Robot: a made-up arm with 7 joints.
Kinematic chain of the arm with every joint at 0, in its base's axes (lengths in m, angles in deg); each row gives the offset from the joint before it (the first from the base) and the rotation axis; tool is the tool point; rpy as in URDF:
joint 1: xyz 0 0 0.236 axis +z
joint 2: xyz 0 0 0 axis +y
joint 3: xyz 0 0 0.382 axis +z
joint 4: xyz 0.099 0 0 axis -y
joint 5: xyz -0.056 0 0.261 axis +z
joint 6: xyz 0 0 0 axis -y
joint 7: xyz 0.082 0 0 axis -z
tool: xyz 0 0 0 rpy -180 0 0
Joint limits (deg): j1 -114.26..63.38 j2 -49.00..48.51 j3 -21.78..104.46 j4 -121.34..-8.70 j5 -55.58..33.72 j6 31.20..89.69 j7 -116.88..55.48
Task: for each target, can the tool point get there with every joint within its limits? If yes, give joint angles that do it. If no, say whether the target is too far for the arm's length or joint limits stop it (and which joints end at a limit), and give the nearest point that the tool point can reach.
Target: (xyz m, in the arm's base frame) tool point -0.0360 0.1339 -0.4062
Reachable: no: joint limits stop it (at a limit: joint 1, joint 2, joint 4) | nearest point 0.1270 0.3922 0.1012 | short by 0.592 m
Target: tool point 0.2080 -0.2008 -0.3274
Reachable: no: joint limits stop it (at a limit: joint 2, joint 4) | nearest point 0.3073 -0.2966 0.0900 | short by 0.440 m
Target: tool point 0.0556 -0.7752 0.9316
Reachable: no: too far | nearest point 0.0396 -0.5516 0.7309 | short by 0.301 m
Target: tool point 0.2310 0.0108 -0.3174
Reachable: no: joint limits stop it (at a limit: joint 2, joint 4) | nearest point 0.4183 0.0196 0.0933 | short by 0.451 m
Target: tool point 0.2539 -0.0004 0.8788
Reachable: yes | joints -42.82 -14.85 26.79 -63.45 -7.50 80.94 18.81
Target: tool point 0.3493 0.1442 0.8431
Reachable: yes | joints -13.04 9.98 51.77 -39.54 -29.11 60.26 35.44
